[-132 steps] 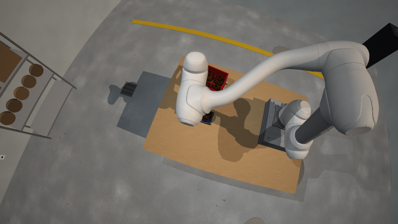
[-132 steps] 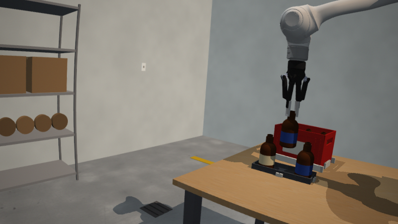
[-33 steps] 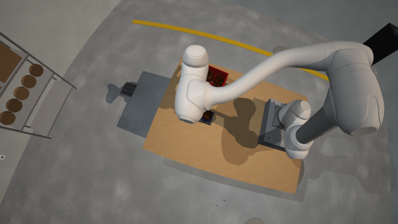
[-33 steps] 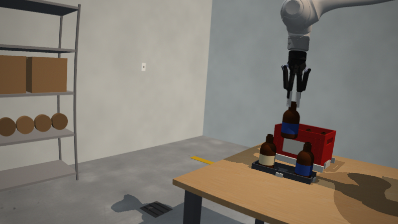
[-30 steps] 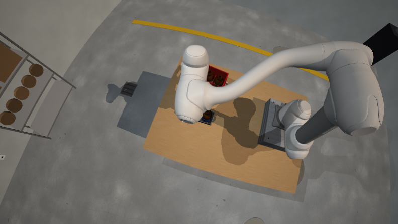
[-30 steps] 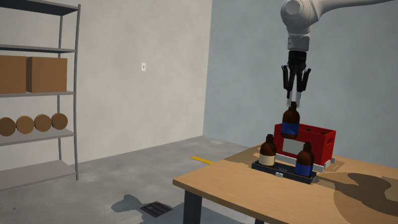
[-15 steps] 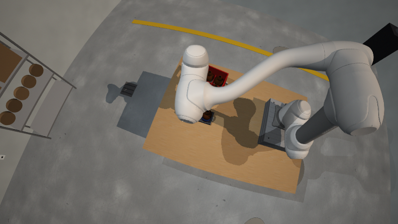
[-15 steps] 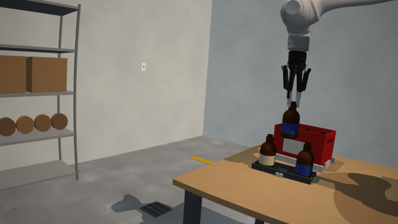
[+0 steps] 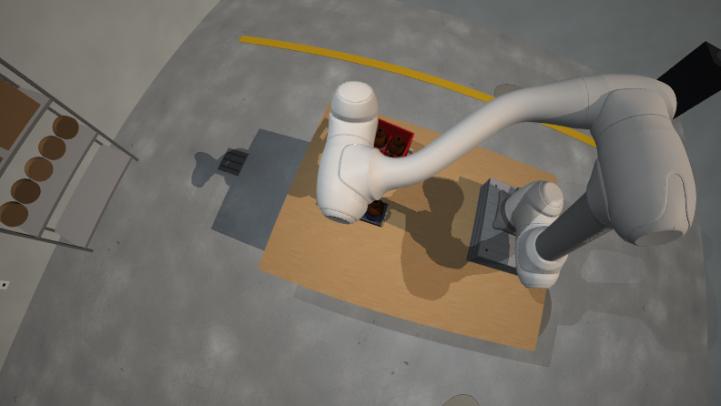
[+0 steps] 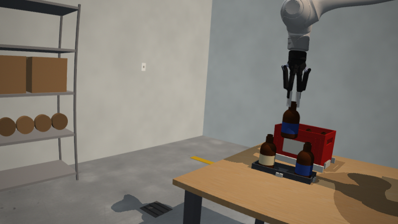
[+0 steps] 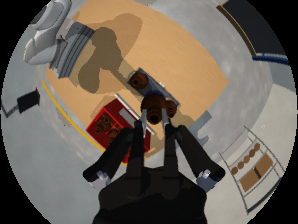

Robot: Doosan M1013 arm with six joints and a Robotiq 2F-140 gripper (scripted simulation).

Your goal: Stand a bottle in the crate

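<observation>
The glass bottle is 90 mm below my hand. From my hand the other things lie so: dark tray: 320 mm below; red crate: 10 mm ahead, 260 mm to the right, 250 mm below.
</observation>
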